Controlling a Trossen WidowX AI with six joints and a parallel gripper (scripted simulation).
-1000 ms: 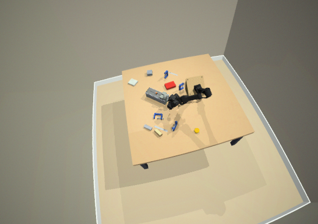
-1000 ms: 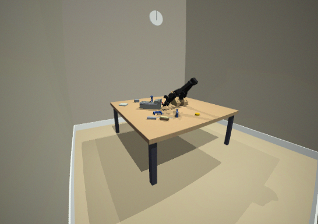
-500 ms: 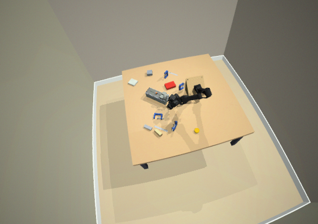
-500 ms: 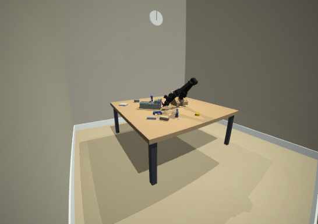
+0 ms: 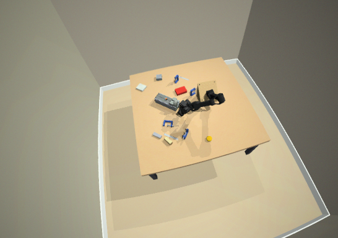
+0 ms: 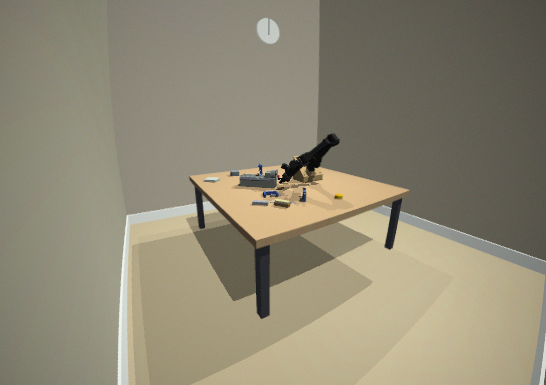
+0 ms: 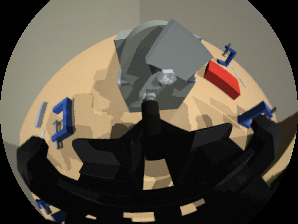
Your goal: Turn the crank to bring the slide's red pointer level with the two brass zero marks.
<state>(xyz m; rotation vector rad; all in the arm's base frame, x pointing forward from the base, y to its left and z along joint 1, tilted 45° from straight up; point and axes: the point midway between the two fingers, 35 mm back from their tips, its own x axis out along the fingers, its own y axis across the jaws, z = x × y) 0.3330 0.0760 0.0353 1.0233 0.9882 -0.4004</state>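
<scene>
Now: the dark crank handle 1 cm behind my gripper tip, 1 cm to the left of it and 3 cm above it. The rest, counted from my gripper tip: red pointer 11 cm ahead, 12 cm to the right, 5 cm above; then tan block 19 cm ahead, 31 cm to the left, 2 cm below; then yellow disc 19 cm behind, 40 cm to the left, 3 cm below.
</scene>
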